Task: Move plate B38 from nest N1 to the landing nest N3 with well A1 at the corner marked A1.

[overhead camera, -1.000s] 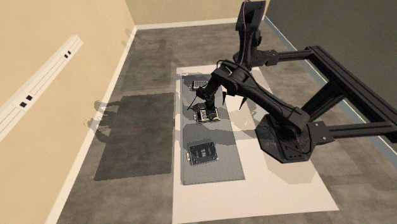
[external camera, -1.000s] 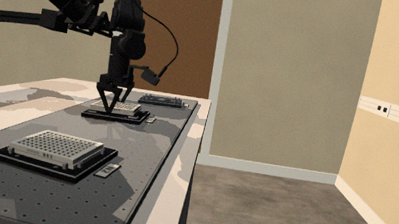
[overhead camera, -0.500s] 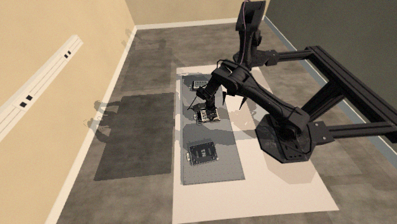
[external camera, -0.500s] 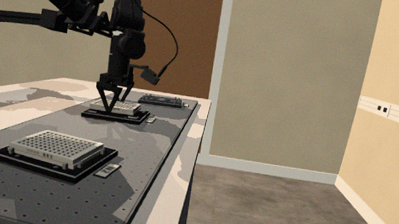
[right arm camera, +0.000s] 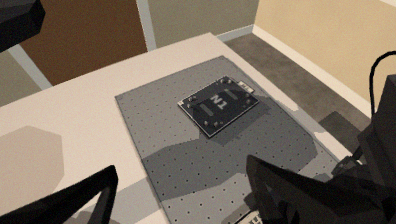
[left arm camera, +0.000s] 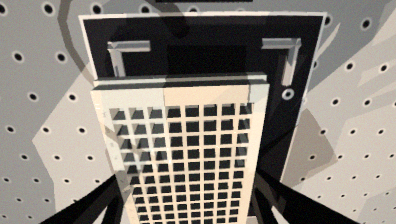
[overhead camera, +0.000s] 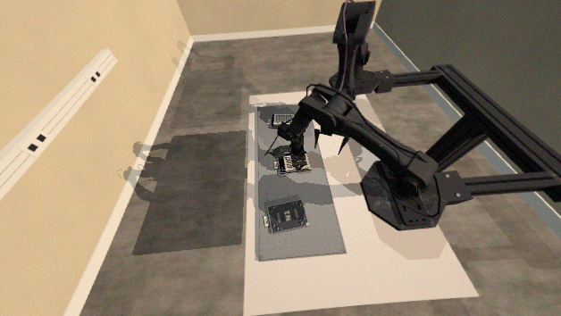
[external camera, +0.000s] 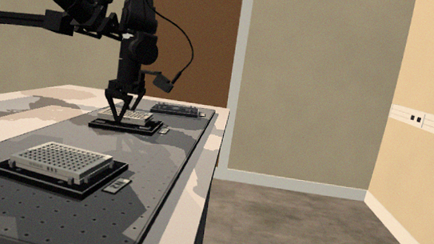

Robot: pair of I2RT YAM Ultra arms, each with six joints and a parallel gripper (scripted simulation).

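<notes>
The grey perforated deck lies 30 mm to the right of my left hand, 30 mm below it and 30 mm ahead of it. The rest, counted from my left hand: plate (320 mm to the right, 60 mm ahead, 10 mm below).
</notes>
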